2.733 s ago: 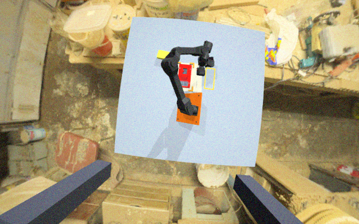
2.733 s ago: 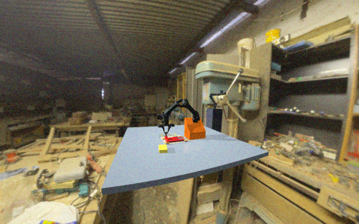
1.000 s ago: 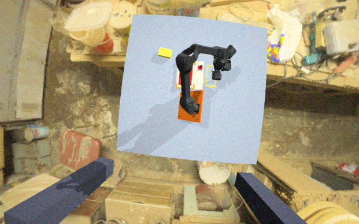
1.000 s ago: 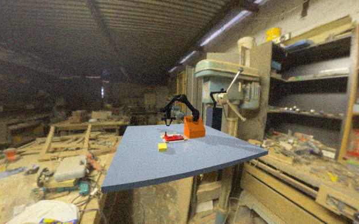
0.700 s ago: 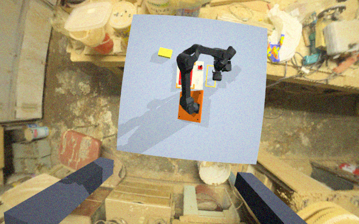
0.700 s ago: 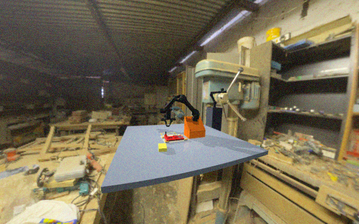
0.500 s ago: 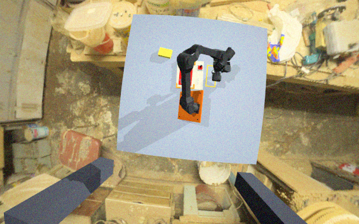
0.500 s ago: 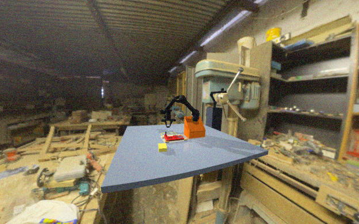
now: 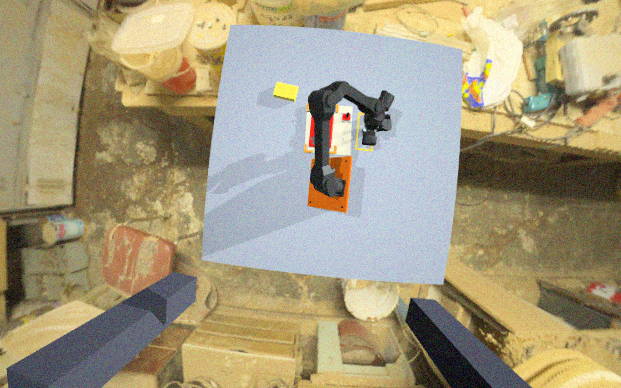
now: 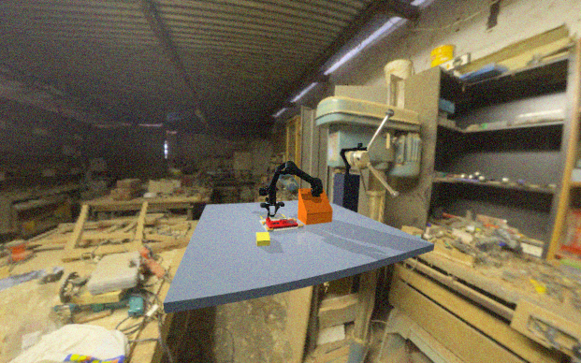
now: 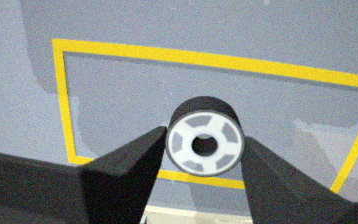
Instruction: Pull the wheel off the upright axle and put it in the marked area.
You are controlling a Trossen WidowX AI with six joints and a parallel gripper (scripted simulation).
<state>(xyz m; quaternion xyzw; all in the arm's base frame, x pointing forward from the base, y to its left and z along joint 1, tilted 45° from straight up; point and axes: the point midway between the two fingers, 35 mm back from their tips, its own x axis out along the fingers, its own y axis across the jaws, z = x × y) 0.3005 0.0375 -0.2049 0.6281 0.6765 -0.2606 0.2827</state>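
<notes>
Right now my gripper tip is right at the wheel. From my gripper tip the other things lie so: yellow block: 42 cm to the left, 14 cm ahead.
</notes>
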